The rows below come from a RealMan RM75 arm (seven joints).
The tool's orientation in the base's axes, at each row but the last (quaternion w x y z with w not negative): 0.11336, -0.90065, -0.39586, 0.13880; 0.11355, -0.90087, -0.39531, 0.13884; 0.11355, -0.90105, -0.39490, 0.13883; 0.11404, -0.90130, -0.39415, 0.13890; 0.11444, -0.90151, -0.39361, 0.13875; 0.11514, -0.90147, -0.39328, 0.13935; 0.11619, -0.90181, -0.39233, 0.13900; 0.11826, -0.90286, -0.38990, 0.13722; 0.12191, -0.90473, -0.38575, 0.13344; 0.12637, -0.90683, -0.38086, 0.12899; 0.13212, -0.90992, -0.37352, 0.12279; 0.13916, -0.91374, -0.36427, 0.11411; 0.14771, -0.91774, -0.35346, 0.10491
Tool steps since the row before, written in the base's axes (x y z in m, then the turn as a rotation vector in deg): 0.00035, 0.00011, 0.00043, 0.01, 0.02, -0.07; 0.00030, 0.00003, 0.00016, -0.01, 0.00, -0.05; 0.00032, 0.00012, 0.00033, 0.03, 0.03, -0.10; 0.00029, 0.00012, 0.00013, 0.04, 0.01, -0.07; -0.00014, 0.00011, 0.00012, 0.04, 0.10, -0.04; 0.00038, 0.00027, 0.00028, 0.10, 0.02, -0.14; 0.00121, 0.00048, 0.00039, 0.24, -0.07, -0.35; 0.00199, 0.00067, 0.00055, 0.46, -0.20, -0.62; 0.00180, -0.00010, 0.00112, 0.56, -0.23, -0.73; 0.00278, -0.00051, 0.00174, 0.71, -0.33, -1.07; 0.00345, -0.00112, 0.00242, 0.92, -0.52, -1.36; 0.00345, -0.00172, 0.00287, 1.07, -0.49, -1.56; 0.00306, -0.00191, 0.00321, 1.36, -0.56, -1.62
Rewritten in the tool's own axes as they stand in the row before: 0.00024, 0.00003, -0.00051, 0.03, 0.02, 0.06; 0.00019, 0.00013, -0.00025, 0.00, 0.01, 0.05; 0.00024, 0.00003, -0.00041, 0.06, 0.03, 0.09; 0.00026, 0.00008, -0.00021, 0.04, 0.04, 0.05; -0.00003, -0.00021, -0.00005, 0.11, -0.03, 0.03; 0.00040, -0.00001, -0.00037, 0.10, 0.10, 0.10; 0.00108, 0.00037, -0.00073, 0.16, 0.32, 0.24; 0.00172, 0.00071, -0.00112, 0.25, 0.64, 0.40; 0.00096, 0.00090, -0.00166, 0.31, 0.76, 0.47; 0.00127, 0.00161, -0.00261, 0.39, 1.04, 0.72; 0.00128, 0.00220, -0.00354, 0.43, 1.40, 0.90; 0.00094, 0.00242, -0.00405, 0.58, 1.55, 1.04; 0.00065, 0.00213, -0.00428, 0.75, 1.80, 1.00
